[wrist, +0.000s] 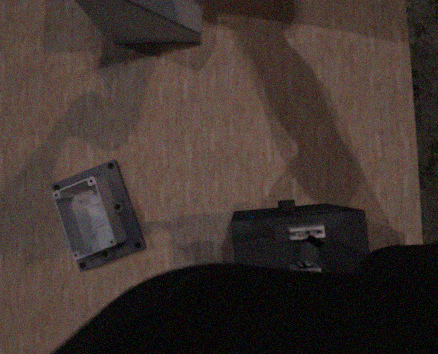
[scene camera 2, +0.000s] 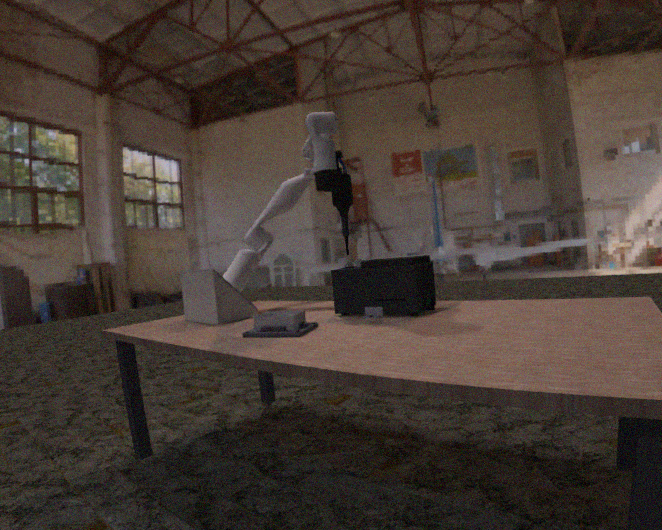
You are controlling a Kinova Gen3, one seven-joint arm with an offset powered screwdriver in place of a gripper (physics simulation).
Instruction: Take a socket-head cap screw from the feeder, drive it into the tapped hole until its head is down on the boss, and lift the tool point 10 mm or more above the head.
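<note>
The black screwdriver (scene camera 2: 347,252) points straight down, with its tip close above the left part of the black feeder (scene camera 2: 380,287) (wrist: 260,245). Whether a screw sits on the tip is too small and dark to tell. In the wrist view the dark tool body covers the bottom and hides part of the feeder. A pale slotted plate (wrist: 307,232) shows on the feeder's top. The grey open housing (scene camera 2: 279,319) (wrist: 118,230) has small corner holes and sits on a dark flat base plate (scene camera 2: 259,333) (wrist: 132,220). Which hole is the tapped one cannot be told.
A grey wedge-shaped block (scene camera 2: 204,298) (wrist: 155,27) stands by the arm's base, left of the housing in the scene view. The white arm (scene camera 2: 281,201) rises behind it. A small grey tab (scene camera 2: 373,312) is at the feeder's front foot. Arm shadows cross the wooden table (scene camera 2: 469,347) (wrist: 210,140).
</note>
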